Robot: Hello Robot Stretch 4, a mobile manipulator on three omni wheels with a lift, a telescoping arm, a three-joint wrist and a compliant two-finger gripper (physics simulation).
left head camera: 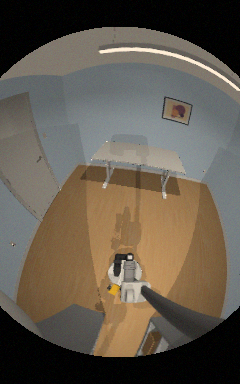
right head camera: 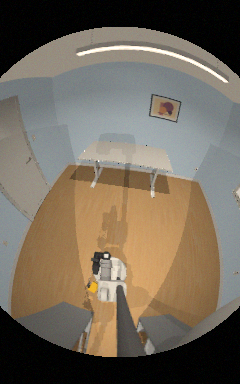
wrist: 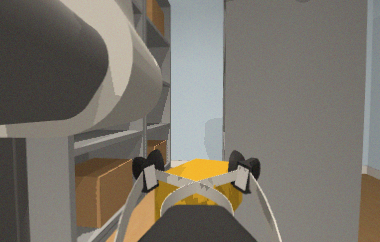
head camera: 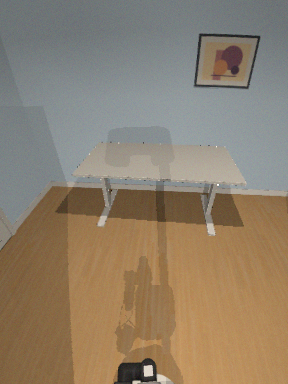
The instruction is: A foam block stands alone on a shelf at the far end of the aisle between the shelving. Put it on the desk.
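Frame: origin at the robot's base, x ahead, y left, z up, level; centimetres.
Where they show: gripper, between the fingertips: [left head camera: 114,290] [right head camera: 93,288] [wrist: 195,163].
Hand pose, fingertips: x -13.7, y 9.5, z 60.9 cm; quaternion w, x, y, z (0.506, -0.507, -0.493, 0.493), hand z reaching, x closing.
Observation:
After its pixels a point has its place.
The yellow foam block [left head camera: 114,289] @(y 9.6, x -12.5, z 60.6 cm) [right head camera: 92,286] @(y 10.7, x -11.9, z 60.6 cm) [wrist: 200,170] @(y 9.9, x -11.7, z 60.6 cm) is between the fingertips of my gripper [wrist: 195,163] @(y 9.5, x -13.7, z 60.9 cm), which is shut on it. In both side head camera views the block shows beside the robot's base, at its left. The white desk [head camera: 162,162] @(y -23.0, x 165.4, z 69.2 cm) [left head camera: 140,154] @(y -20.2, x 165.3, z 69.2 cm) [right head camera: 125,154] @(y -18.4, x 160.3, z 69.2 cm) stands ahead against the blue far wall, on two legs. Its top is light and level. The gripper's fingers are too small to make out in the side head camera views.
Grey shelving [left head camera: 70,327] [right head camera: 55,325] [wrist: 50,195] @(y -47.5, x -79.4, z 31.8 cm) stands behind the robot on both sides of the aisle, with a brown box [wrist: 102,187] @(y -36.9, x -107.5, z 25.6 cm) on a low shelf. A grey door [left head camera: 30,155] @(y 152.5, x 118.4, z 103.4 cm) is at the left. A framed picture [head camera: 227,61] @(y -87.4, x 205.7, z 154.4 cm) hangs on the far wall.

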